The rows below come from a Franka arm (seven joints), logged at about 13 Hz.
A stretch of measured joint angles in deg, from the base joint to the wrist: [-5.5 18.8 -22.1 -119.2 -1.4 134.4 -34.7]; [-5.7 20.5 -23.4 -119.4 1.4 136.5 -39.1]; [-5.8 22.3 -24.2 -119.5 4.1 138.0 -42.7]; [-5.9 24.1 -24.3 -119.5 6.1 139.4 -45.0]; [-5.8 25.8 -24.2 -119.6 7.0 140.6 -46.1]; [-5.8 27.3 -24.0 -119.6 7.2 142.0 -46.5]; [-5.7 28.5 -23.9 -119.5 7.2 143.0 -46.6]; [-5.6 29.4 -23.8 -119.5 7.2 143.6 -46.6]
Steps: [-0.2 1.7 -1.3 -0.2 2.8 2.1 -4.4]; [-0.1 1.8 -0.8 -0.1 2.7 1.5 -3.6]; [-0.1 1.8 -0.1 0.0 2.0 1.4 -2.3]; [0.1 1.7 0.1 -0.1 0.9 1.2 -1.1]; [0.0 1.5 0.2 0.0 0.2 1.4 -0.4]; [0.1 1.2 0.1 0.1 0.0 1.0 -0.1]; [0.1 0.9 0.1 0.0 0.0 0.6 0.0]
